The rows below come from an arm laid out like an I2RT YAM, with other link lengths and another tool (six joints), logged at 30 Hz.
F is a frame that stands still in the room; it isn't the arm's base.
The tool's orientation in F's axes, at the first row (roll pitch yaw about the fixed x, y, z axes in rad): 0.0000, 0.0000, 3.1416
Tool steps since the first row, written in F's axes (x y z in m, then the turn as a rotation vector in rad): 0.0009, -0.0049, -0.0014, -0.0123, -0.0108, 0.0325; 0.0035, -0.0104, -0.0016, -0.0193, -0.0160, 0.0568; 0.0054, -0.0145, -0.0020, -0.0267, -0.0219, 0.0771; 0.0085, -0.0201, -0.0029, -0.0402, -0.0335, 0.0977; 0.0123, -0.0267, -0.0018, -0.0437, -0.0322, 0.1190; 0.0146, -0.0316, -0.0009, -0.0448, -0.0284, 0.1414; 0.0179, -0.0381, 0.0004, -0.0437, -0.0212, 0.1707; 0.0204, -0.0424, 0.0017, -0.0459, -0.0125, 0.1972; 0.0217, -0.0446, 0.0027, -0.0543, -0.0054, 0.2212; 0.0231, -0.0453, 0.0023, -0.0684, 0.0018, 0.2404; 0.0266, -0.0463, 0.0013, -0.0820, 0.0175, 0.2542; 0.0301, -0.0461, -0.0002, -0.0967, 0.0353, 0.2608
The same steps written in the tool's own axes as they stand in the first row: -0.0009, 0.0049, -0.0014, 0.0123, 0.0108, 0.0325; -0.0035, 0.0104, -0.0016, 0.0193, 0.0160, 0.0568; -0.0054, 0.0145, -0.0020, 0.0267, 0.0219, 0.0771; -0.0085, 0.0201, -0.0029, 0.0402, 0.0335, 0.0977; -0.0123, 0.0267, -0.0018, 0.0437, 0.0322, 0.1190; -0.0146, 0.0316, -0.0009, 0.0448, 0.0284, 0.1414; -0.0179, 0.0381, 0.0004, 0.0437, 0.0212, 0.1707; -0.0204, 0.0424, 0.0017, 0.0459, 0.0125, 0.1972; -0.0217, 0.0446, 0.0027, 0.0543, 0.0054, 0.2212; -0.0231, 0.0453, 0.0023, 0.0684, -0.0018, 0.2404; -0.0266, 0.0463, 0.0013, 0.0820, -0.0175, 0.2542; -0.0301, 0.0461, -0.0002, 0.0967, -0.0353, 0.2608
